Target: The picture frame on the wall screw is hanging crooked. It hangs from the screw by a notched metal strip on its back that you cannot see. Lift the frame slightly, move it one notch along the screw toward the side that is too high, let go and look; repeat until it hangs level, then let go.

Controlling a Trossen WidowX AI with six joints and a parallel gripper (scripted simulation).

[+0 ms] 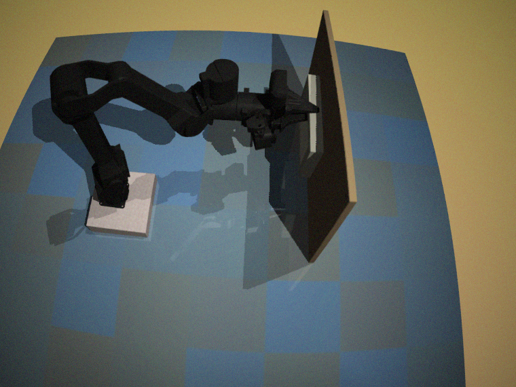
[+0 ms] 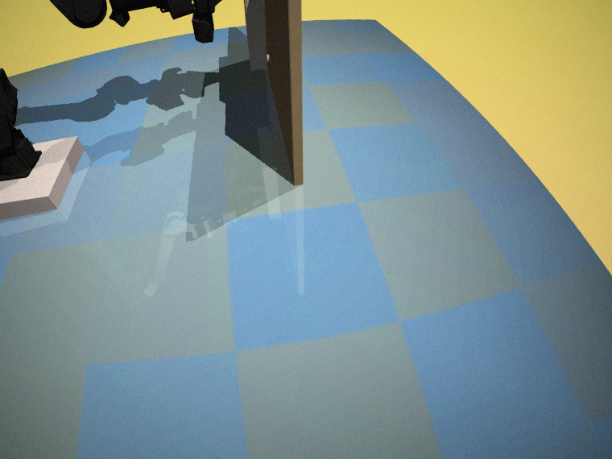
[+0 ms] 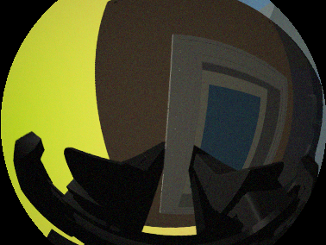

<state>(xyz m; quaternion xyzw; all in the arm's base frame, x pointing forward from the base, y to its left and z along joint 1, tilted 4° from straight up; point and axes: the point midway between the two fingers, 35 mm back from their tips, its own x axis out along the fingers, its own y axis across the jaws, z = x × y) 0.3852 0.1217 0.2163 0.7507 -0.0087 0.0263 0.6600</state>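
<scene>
Right now my gripper tip is 1 cm to the right of the picture frame and 5 cm above it. Round my gripper tip: brown wall board 2 cm ahead, 1 cm to the left, 7 cm below.
</scene>
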